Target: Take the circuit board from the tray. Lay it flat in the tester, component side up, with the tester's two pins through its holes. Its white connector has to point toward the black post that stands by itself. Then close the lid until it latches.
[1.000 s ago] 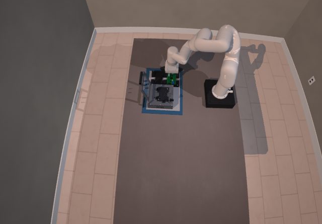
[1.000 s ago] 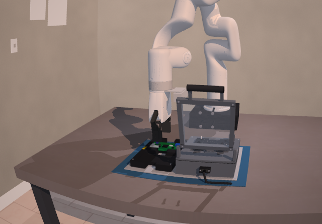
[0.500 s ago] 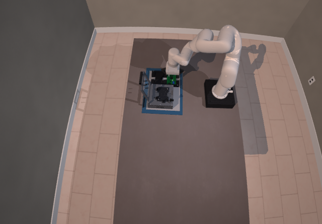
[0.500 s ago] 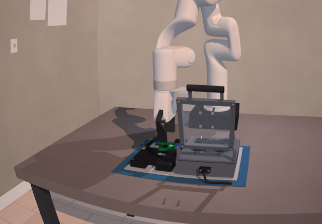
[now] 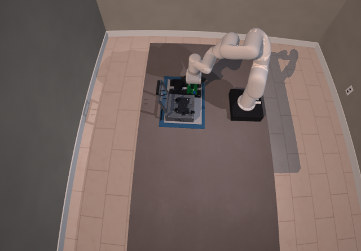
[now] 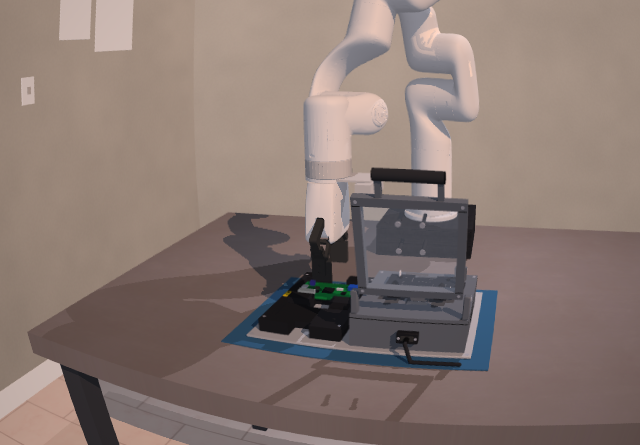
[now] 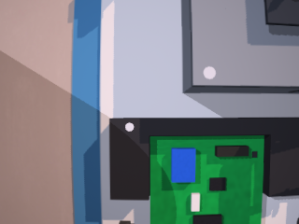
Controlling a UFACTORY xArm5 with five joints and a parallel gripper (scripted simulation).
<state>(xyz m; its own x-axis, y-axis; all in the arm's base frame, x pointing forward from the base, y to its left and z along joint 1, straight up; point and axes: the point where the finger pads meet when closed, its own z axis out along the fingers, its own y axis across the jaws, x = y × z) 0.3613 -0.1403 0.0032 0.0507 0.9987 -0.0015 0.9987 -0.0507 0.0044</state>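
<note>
Now: the green circuit board 50 mm below my hand. Also, from my hand: clear lid: 190 mm ahead, 160 mm to the left, 120 mm above; nest: 80 mm ahead, 170 mm to the left.
</note>
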